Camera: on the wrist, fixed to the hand. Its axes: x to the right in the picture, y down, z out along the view.
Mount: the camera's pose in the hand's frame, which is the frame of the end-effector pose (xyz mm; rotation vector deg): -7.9 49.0 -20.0 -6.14 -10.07 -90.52
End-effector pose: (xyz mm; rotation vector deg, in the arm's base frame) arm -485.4 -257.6 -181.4 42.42 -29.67 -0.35
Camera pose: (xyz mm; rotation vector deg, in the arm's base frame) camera -491.8 -206.8 -165.7 50.50 1.04 -89.45
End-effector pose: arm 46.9 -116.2 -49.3 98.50 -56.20 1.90
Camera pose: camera 20.2 -98.1 -6.6 112.68 26.31 -66.30
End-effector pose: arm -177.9 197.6 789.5 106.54 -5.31 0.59
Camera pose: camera -188.4 203.3 841.7 79.13 69.63 -68.57
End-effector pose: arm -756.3 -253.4 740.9 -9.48 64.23 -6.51
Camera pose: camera -777.4 -205.4 730.1 -63.49 33.58 -80.47
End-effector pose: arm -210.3 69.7 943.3 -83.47 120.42 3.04
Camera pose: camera -259.7 89.3 949.9 -148.36 21.79 -17.04
